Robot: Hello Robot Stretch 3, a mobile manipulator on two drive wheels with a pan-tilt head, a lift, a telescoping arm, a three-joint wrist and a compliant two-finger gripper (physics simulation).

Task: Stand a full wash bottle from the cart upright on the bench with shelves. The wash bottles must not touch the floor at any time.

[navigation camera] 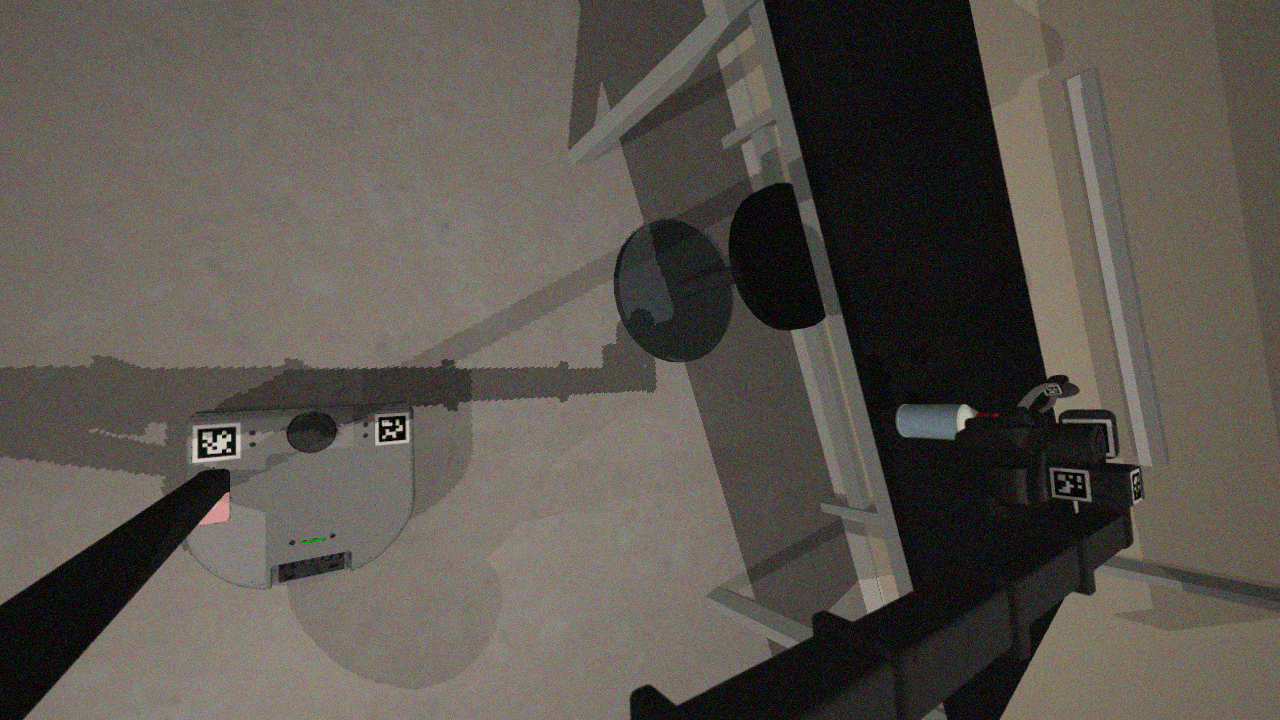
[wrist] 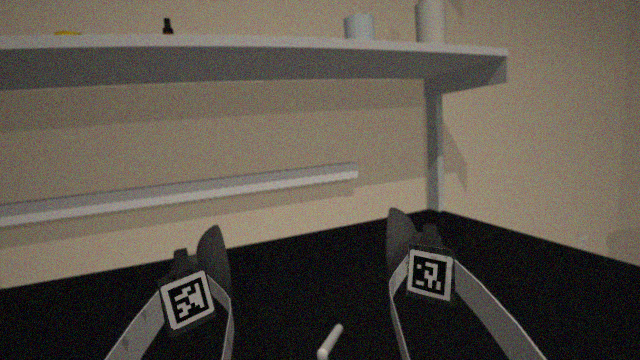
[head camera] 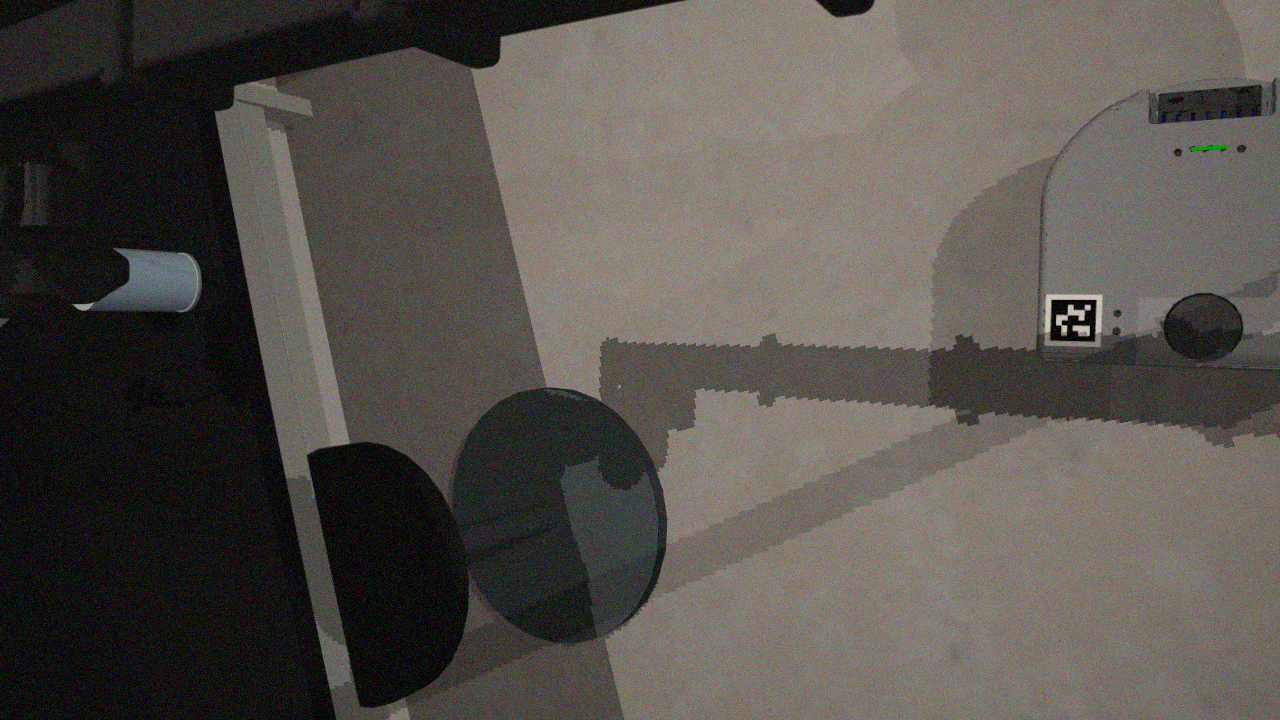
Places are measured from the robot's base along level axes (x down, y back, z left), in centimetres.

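Pixels of known places: gripper, fingertip midpoint: (wrist: 307,242); robot's base at its link origin: (navigation camera: 311,430) (head camera: 1197,324).
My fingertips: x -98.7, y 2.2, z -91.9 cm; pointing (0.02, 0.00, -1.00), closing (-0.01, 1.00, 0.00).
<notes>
Ahead of a thing's pixels: the offset from my fingertips to its top centre. "*": to the spot under its first point. Level surfaces: height alone.
A wash bottle @[dy +0.5, dx +5.1, dz +1.8 cm] (head camera: 163,280) (navigation camera: 927,420) with a light blue body stands upright on the black bench top @[dx +22.4 cm] (head camera: 134,537) (navigation camera: 904,179) (wrist: 310,285). Part of its red cap shows in the navigation view. Its white nozzle @[* dy +0.8, dx +5.6, dz +1.4 cm] (wrist: 330,341) shows at the bottom edge of the wrist view, below and between the fingers. My gripper (wrist: 307,242) is open, above the bottle, with its fingers wide apart and no object between the tips. Dark wrist parts cover the bottle's upper part in the head view. The cart does not show in these views.
A shelf (wrist: 200,65) above the bench holds a light blue container @[dy +15.9, dx -32.2, dz -57.5 cm] (wrist: 359,27) and a white bottle @[* dy +34.6, dx -31.5, dz -59.9 cm] (wrist: 431,22). A rail @[* dy -29.6, dx +5.3, dz -56.7 cm] (navigation camera: 1114,268) (wrist: 200,192) runs along the wall. A stool seat (head camera: 402,573) (navigation camera: 778,259) stands at the bench's front edge.
</notes>
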